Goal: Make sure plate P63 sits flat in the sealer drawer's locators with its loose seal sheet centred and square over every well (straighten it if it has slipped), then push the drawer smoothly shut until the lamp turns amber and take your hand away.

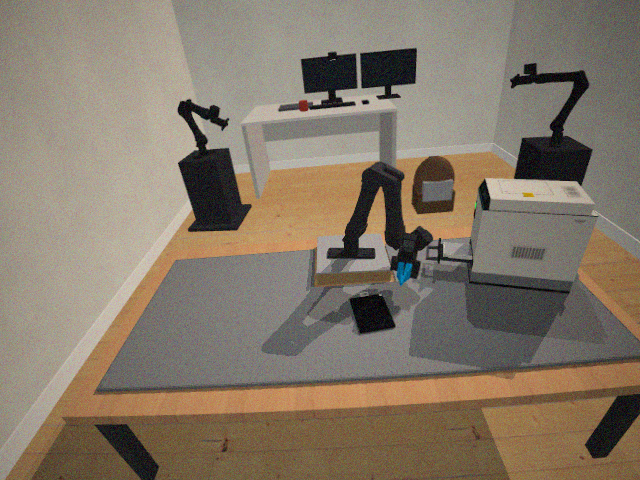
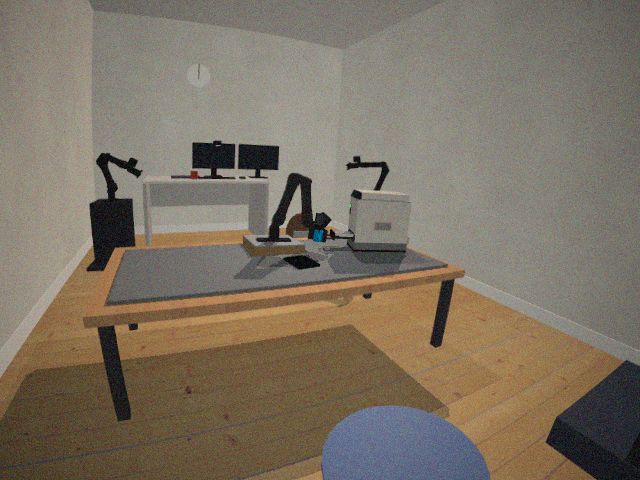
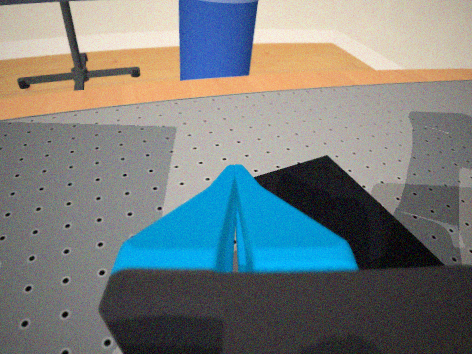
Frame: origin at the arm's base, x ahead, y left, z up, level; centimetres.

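Seen in the pictures: gripper, fingertip midpoint: (image 1: 400,284) (image 2: 319,240) (image 3: 235,177); arm's base, origin of the base link: (image 1: 351,254) (image 2: 273,240).
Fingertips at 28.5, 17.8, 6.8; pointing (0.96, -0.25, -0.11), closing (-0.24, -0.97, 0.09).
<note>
Offsets run from my fingertips to a thing's top centre, as dx, dy, dz. "*": to the spot under its first point. Level surfaces: height alone.
The white sealer {-18.7, +45.6, +24.6} (image 1: 527,245) (image 2: 379,219) stands on the right of the mat. Its drawer {* -18.5, +22.0, -3.3} (image 1: 454,259) sticks out to the left at its foot, with a dark handle frame (image 1: 439,251) at the outer end. A green lamp {* -27.8, +30.2, +14.7} (image 1: 476,205) (image 2: 349,206) is lit on the sealer's left face. My gripper (image 1: 402,282) (image 2: 318,239) (image 3: 235,177) has its blue fingers shut, with nothing between them. It points down, left of the handle and apart from it. Plate P63 and its seal sheet cannot be made out, so how they sit cannot be told.
A black flat pad {* +3.9, -9.7, -9.7} (image 1: 372,313) (image 2: 302,261) (image 3: 345,205) lies on the grey mat {dz -10.8} (image 1: 206,330), in front of my arm's base block (image 1: 354,279). Cast shadows cross the mat. Beyond the table edge are a blue bin (image 3: 217,40) and a stand's foot (image 3: 80,75).
</note>
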